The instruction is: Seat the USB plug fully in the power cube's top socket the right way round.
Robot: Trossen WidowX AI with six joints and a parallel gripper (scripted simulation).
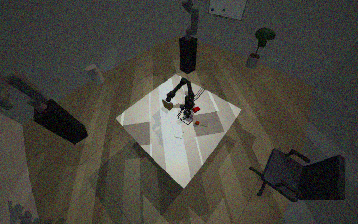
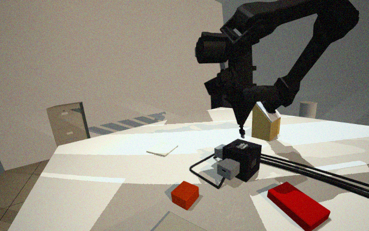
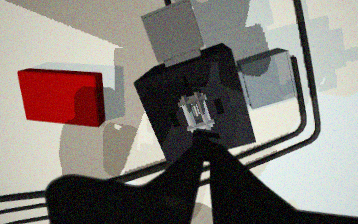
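The USB plug is 20 mm below my gripper tip. Round my gripper tip: red flat block: 160 mm to the left, 120 mm below, 20 mm ahead; then orange cube: 180 mm ahead, 120 mm below, 10 mm to the left; then grey-framed socket: 70 mm below, 10 mm to the left.
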